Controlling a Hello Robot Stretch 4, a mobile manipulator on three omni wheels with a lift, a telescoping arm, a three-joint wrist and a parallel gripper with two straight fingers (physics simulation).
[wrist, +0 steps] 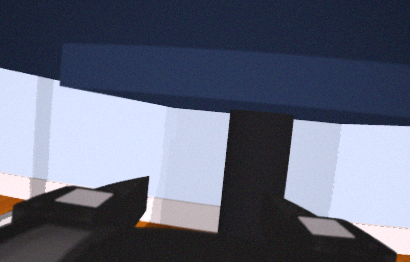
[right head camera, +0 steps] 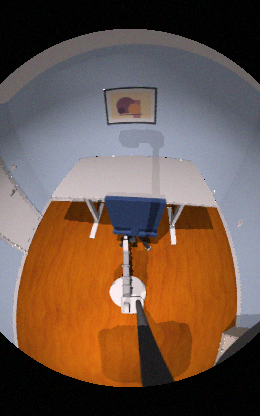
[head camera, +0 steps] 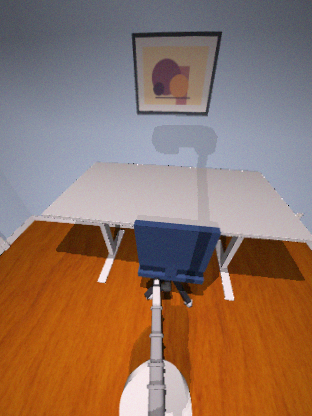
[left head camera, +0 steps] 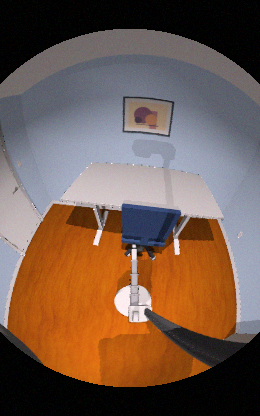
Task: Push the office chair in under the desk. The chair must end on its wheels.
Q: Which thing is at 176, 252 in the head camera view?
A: A blue chair seat.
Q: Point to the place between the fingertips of my gripper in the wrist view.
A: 204, 200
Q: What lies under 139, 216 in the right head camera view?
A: A blue chair seat.
